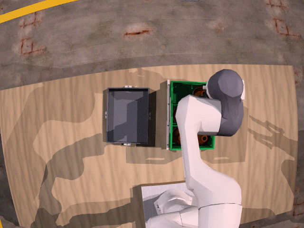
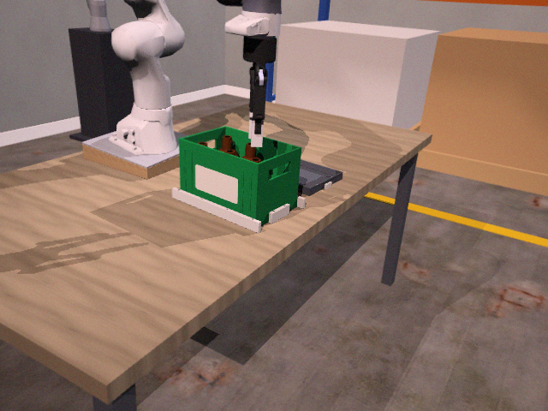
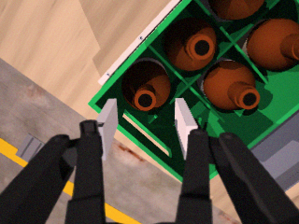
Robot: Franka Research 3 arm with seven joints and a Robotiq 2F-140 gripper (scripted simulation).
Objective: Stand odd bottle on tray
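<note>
My gripper is now 150 mm above the brown bottle. The rest, counted from my hand: dark grey tray: 50 mm behind, 330 mm to the left, 230 mm below; then green crate: 80 mm behind, 60 mm to the left, 150 mm below.
</note>
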